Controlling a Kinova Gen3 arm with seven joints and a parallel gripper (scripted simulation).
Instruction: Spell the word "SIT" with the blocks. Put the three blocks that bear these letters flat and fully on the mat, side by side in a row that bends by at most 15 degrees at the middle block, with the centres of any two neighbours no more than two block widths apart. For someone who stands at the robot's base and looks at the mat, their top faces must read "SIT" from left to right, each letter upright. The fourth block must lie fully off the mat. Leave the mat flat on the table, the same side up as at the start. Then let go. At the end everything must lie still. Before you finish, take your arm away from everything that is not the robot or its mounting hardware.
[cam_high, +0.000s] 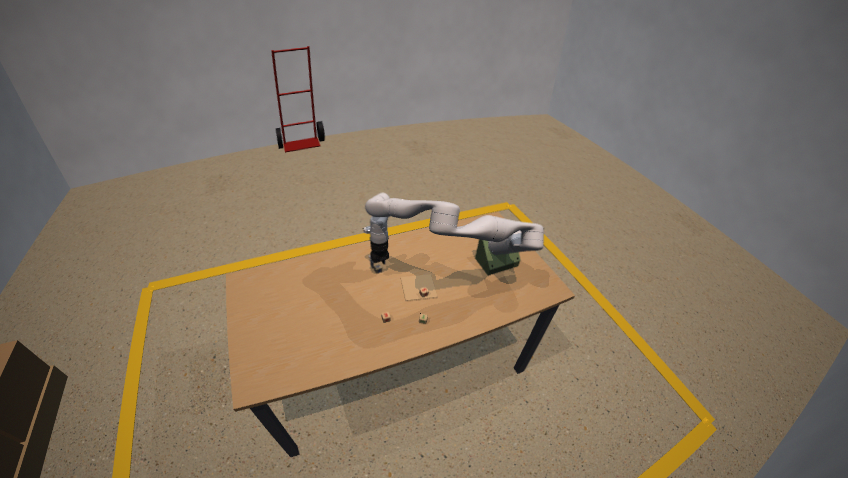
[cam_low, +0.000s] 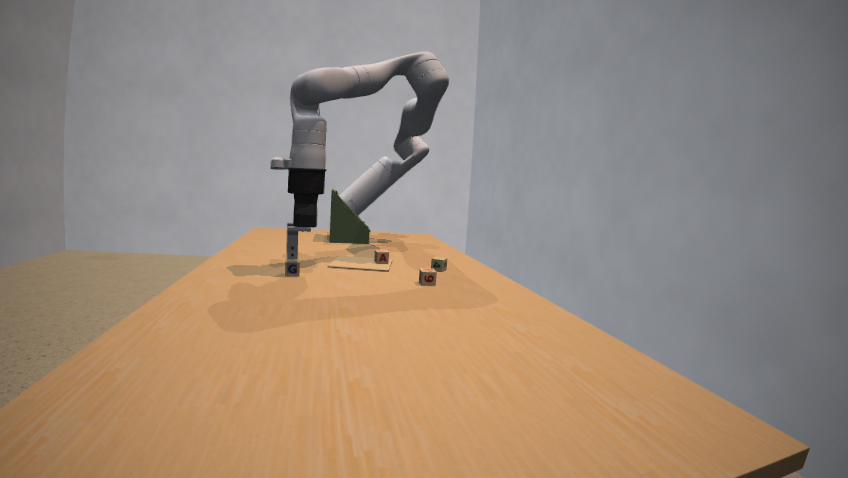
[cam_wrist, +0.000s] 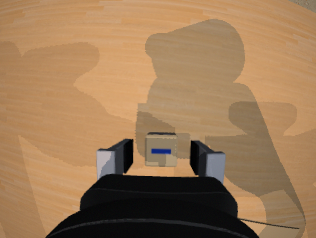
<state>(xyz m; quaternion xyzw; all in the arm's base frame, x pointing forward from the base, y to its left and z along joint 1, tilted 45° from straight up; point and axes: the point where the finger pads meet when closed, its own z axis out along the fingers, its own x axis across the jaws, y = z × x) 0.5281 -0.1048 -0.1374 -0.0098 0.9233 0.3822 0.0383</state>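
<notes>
Now: the blue-marked block 4 cm below my hand. Also, from my hand: green-marked block (34 cm to the left, 6 cm behind, 4 cm below); then tan mat (17 cm to the left, 13 cm behind, 5 cm below); then E block (27 cm to the left, 8 cm ahead, 4 cm below).
</notes>
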